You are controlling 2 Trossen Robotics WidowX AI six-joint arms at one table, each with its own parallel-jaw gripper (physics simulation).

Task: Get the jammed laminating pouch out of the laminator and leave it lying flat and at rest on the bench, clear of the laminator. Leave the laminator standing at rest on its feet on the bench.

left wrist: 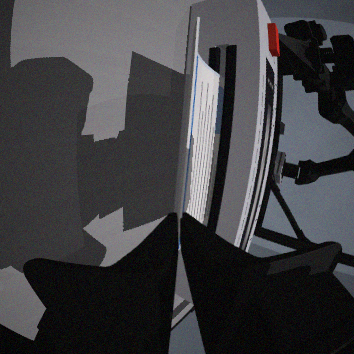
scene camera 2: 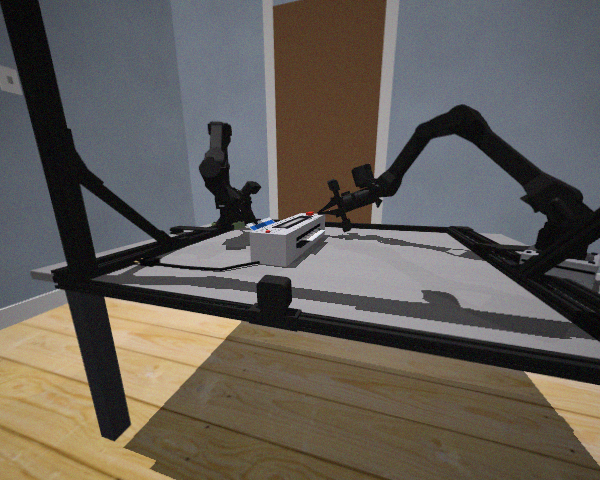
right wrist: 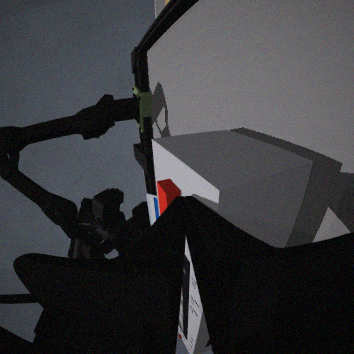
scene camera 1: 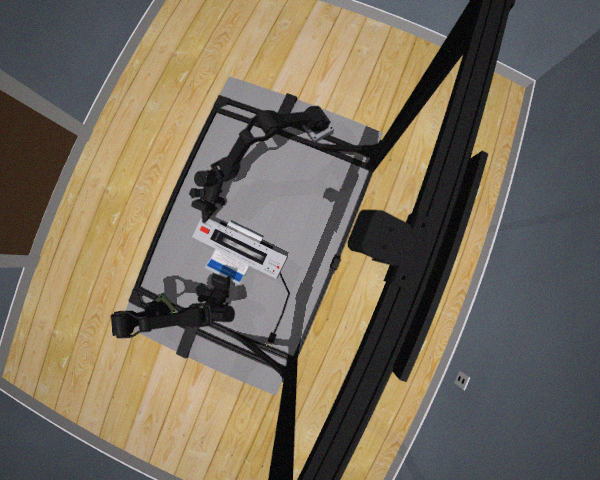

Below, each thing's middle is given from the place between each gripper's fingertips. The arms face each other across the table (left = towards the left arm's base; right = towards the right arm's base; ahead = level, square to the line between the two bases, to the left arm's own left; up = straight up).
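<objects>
There is the blue and white laminating pouch (scene camera 1: 222, 264), and my left hand is 5 cm short of it, 1 cm above it and 8 cm to the left of it.
As for my right hand, it is 3 cm above the blue and white laminating pouch, 17 cm past it and 1 cm to the right of it.
</objects>
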